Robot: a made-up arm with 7 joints. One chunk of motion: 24 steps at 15 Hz.
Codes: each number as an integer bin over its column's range. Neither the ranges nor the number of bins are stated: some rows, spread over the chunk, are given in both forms.
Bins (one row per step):
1: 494 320 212 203 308 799 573
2: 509 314 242 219 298 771 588
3: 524 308 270 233 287 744 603
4: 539 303 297 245 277 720 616
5: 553 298 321 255 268 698 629
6: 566 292 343 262 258 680 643
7: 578 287 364 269 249 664 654
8: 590 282 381 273 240 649 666
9: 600 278 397 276 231 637 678
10: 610 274 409 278 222 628 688
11: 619 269 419 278 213 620 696
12: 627 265 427 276 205 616 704
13: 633 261 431 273 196 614 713
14: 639 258 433 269 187 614 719
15: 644 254 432 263 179 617 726
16: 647 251 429 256 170 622 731
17: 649 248 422 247 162 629 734
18: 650 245 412 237 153 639 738
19: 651 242 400 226 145 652 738
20: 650 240 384 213 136 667 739
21: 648 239 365 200 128 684 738
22: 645 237 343 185 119 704 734
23: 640 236 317 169 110 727 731
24: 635 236 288 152 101 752 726
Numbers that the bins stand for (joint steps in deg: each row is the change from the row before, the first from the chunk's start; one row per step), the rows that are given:
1: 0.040 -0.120 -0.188 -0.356 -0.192 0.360 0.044
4: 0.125 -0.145 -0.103 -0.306 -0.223 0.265 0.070
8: 0.222 -0.177 -0.019 -0.272 -0.260 0.180 0.100
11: 0.277 -0.196 0.019 -0.266 -0.287 0.145 0.118
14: 0.315 -0.213 0.033 -0.277 -0.313 0.138 0.132
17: 0.334 -0.228 0.022 -0.303 -0.338 0.156 0.141
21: 0.332 -0.241 -0.035 -0.360 -0.372 0.222 0.143
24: 0.308 -0.246 -0.112 -0.417 -0.399 0.303 0.136
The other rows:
2: 0.068 -0.129 -0.158 -0.337 -0.202 0.326 0.053
3: 0.097 -0.138 -0.130 -0.320 -0.213 0.294 0.062
5: 0.152 -0.153 -0.079 -0.294 -0.232 0.238 0.078
6: 0.176 -0.162 -0.057 -0.285 -0.242 0.217 0.086
7: 0.199 -0.169 -0.036 -0.277 -0.251 0.198 0.093
9: 0.241 -0.183 -0.003 -0.268 -0.269 0.165 0.107
10: 0.260 -0.189 0.009 -0.266 -0.278 0.154 0.113
12: 0.292 -0.202 0.027 -0.268 -0.295 0.140 0.123
13: 0.304 -0.208 0.031 -0.272 -0.304 0.138 0.128
15: 0.325 -0.219 0.032 -0.284 -0.321 0.141 0.136
16: 0.331 -0.223 0.029 -0.292 -0.330 0.147 0.139
18: 0.336 -0.232 0.012 -0.315 -0.347 0.168 0.143
19: 0.338 -0.237 0.000 -0.329 -0.355 0.183 0.143
20: 0.336 -0.240 -0.016 -0.344 -0.364 0.201 0.144
22: 0.327 -0.244 -0.057 -0.378 -0.381 0.246 0.141
23: 0.317 -0.246 -0.083 -0.397 -0.390 0.273 0.139

